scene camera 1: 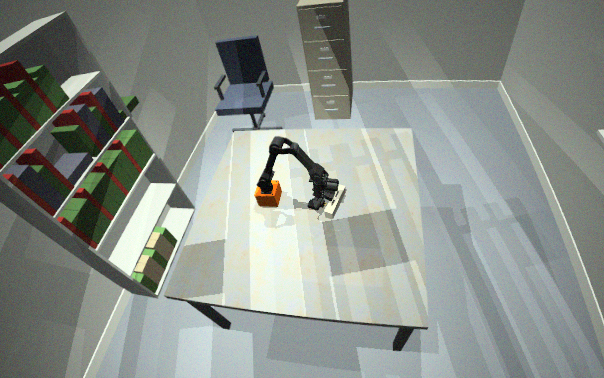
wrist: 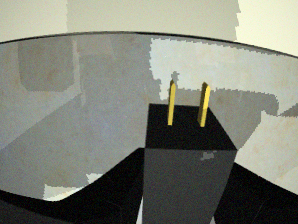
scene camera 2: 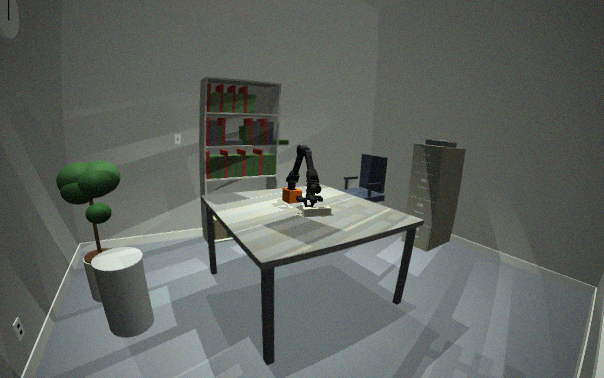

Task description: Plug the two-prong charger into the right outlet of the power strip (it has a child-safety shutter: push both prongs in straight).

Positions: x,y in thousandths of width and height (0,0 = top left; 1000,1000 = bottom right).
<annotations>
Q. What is my gripper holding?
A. A two-prong charger.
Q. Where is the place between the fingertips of my gripper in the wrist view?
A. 589,703
</annotations>
